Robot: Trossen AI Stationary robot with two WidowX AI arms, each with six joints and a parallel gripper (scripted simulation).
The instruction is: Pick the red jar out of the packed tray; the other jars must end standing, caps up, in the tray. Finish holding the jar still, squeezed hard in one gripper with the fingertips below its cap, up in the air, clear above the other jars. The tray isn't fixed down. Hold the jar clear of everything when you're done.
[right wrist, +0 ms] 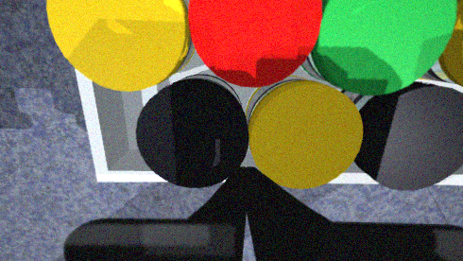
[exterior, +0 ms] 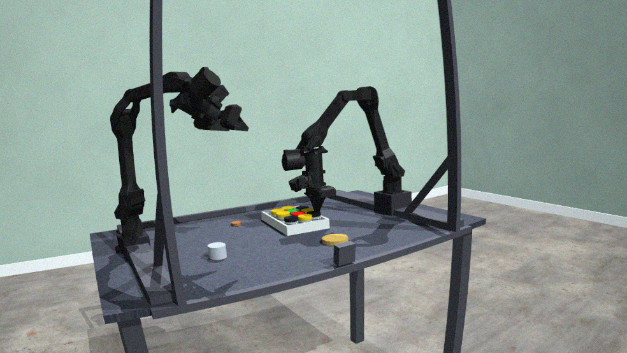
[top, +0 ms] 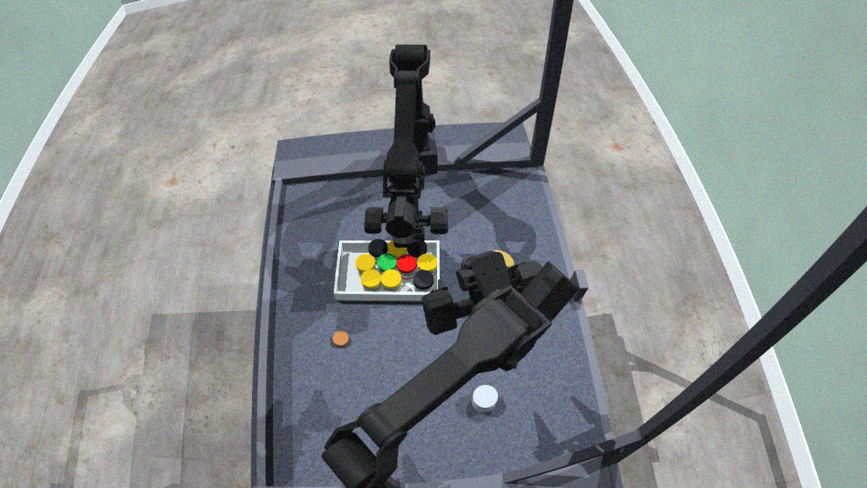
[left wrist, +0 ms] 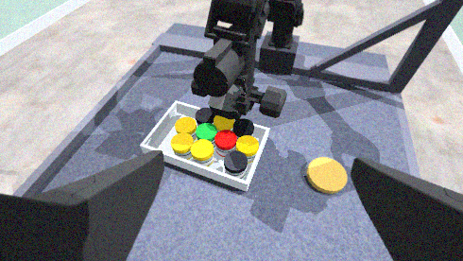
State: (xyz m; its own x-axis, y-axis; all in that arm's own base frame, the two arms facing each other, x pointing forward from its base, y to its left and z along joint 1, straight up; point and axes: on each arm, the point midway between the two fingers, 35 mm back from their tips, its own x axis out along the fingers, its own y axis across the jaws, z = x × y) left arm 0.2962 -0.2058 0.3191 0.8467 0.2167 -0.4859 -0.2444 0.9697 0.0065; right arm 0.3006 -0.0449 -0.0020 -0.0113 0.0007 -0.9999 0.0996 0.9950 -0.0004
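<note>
My right gripper is now 20 mm short of the yellow jar, 20 mm to the right of it and 40 mm above it. Also, from my right hand: green jar (40 mm ahead, 70 mm to the left, 40 mm below); red jar (70 mm to the left, 40 mm below); black-capped jar (20 mm behind, 20 mm to the left, 40 mm below).
</note>
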